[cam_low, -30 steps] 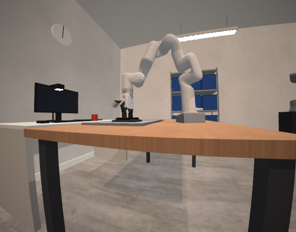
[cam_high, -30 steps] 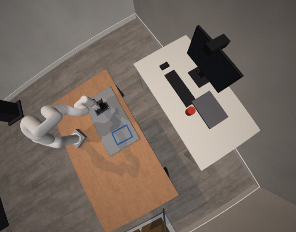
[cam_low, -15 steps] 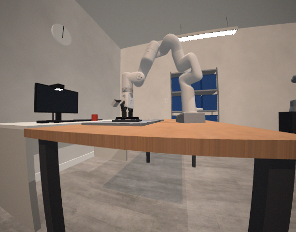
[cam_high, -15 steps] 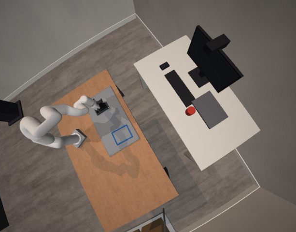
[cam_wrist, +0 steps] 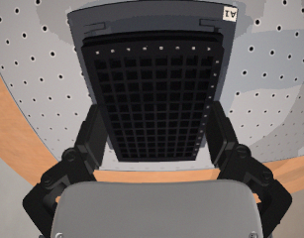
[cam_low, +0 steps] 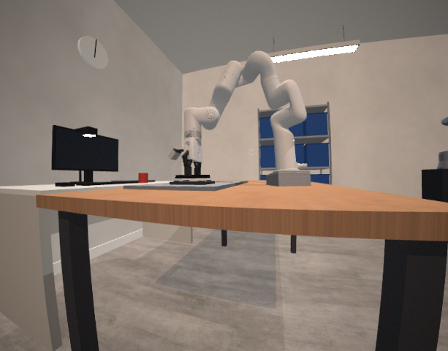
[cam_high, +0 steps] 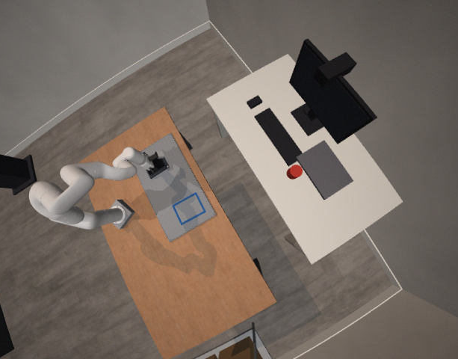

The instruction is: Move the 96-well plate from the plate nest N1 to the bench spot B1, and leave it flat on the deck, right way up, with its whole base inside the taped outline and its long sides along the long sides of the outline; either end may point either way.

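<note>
Now: the dark plate nest N1 4 cm below my hand. The rest, counted from my hand: black 96-well plate: 1 cm below.
</note>
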